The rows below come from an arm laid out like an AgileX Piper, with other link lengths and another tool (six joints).
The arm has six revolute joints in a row. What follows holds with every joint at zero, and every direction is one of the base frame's. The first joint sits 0.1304 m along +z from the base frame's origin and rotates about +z. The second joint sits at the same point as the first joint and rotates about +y. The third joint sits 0.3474 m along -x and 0.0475 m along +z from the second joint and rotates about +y. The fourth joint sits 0.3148 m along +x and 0.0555 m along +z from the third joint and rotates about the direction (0.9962, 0, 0.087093). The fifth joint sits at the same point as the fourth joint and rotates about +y. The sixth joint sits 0.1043 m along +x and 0.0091 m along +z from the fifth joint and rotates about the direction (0.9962, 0, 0.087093). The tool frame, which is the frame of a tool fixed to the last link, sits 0.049 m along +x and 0.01 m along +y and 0.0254 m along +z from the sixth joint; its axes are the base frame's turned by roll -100.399, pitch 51.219 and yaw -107.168 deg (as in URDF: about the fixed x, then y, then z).
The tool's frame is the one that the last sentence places.
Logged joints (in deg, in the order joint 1, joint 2, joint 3, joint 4, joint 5, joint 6), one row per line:
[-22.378, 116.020, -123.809, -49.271, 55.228, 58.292]
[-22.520, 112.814, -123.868, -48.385, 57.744, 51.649]
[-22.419, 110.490, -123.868, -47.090, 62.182, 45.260]
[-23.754, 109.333, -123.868, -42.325, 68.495, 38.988]
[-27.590, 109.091, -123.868, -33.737, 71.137, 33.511]
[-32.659, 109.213, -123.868, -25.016, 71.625, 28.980]
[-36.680, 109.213, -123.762, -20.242, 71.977, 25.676]
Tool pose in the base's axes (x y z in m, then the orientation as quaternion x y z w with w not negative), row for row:
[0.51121, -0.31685, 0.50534, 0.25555, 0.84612, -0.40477, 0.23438]
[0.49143, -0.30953, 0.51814, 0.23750, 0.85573, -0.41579, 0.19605]
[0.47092, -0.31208, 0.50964, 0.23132, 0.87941, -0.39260, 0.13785]
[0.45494, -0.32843, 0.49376, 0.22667, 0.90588, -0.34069, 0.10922]
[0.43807, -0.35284, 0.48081, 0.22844, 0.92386, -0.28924, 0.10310]
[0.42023, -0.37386, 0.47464, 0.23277, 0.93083, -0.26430, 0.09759]
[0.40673, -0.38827, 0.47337, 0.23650, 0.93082, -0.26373, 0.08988]
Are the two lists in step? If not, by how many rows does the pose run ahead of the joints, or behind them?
The pose runs 1 row ahead of the joints: the pose in row i belongs to the joints in row i + 1.
